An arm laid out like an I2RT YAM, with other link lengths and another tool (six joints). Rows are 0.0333 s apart.
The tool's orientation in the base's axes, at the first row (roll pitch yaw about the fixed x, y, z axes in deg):
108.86 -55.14 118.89
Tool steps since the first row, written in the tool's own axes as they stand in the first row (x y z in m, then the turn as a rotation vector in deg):
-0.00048 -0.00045 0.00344 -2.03 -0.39 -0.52
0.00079 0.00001 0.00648 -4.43 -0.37 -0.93
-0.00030 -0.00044 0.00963 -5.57 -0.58 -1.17
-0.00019 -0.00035 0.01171 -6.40 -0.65 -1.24
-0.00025 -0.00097 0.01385 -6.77 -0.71 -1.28
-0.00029 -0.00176 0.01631 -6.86 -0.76 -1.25
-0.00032 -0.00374 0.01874 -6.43 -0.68 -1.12
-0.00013 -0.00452 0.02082 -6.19 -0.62 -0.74
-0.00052 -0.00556 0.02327 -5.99 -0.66 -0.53
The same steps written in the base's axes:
0.00225 0.00237 -0.00127 -0.06 -1.17 -1.78
0.00433 0.00486 -0.00054 0.33 -2.66 -3.66
0.00654 0.00672 -0.00226 0.34 -3.29 -4.67
0.00802 0.00816 -0.00251 0.47 -3.72 -5.37
0.00913 0.00993 -0.00329 0.51 -3.90 -5.70
0.01035 0.01202 -0.00420 0.52 -3.90 -5.81
0.01075 0.01472 -0.00575 0.54 -3.63 -5.44
0.01164 0.01666 -0.00640 0.78 -3.28 -5.28
0.01278 0.01869 -0.00773 0.85 -3.02 -5.17

